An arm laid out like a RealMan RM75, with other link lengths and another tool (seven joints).
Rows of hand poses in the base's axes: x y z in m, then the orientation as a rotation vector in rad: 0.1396 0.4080 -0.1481 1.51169 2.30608 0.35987; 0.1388 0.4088 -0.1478 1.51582 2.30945 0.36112; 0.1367 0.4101 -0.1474 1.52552 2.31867 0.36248; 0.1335 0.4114 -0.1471 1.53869 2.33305 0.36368; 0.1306 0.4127 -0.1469 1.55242 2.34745 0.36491; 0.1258 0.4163 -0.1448 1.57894 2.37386 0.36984; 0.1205 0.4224 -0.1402 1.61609 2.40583 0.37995; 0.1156 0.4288 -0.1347 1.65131 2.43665 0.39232; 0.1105 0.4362 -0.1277 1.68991 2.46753 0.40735; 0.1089 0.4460 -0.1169 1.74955 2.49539 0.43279; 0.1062 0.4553 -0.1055 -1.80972 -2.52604 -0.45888; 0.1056 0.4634 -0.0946 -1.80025 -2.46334 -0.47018; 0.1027 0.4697 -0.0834 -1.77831 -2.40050 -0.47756; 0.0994 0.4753 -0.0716 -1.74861 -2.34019 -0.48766; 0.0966 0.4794 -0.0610 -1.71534 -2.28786 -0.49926; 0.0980 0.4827 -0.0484 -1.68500 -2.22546 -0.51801
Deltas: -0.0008 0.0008 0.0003 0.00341 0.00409 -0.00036; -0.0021 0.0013 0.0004 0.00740 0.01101 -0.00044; -0.0032 0.0013 0.0003 0.01021 0.01648 0.00022; -0.0029 0.0013 0.0002 0.01045 0.01676 -0.00003; -0.0048 0.0036 0.0021 0.02136 0.03065 -0.00033; -0.0053 0.0061 0.0046 0.03026 0.03852 -0.00230; -0.0049 0.0064 0.0055 0.03051 0.03620 -0.00147; -0.0051 0.0074 0.0070 0.03325 0.03740 -0.00262; -0.0016 0.0098 0.0108 0.04559 0.04406 -0.01273; -0.0027 0.0093 0.0114 0.04753 0.04734 -0.01063; -0.0006 0.0081 0.0109 0.04295 0.03834 -0.01057; -0.0029 0.0063 0.0112 0.04593 0.04444 -0.00353; -0.0033 0.0056 0.0118 0.04887 0.04373 0.00128; -0.0028 0.0041 0.0106 0.04685 0.03857 0.00526; 0.0014 0.0033 0.0126 0.05468 0.03994 -0.00047
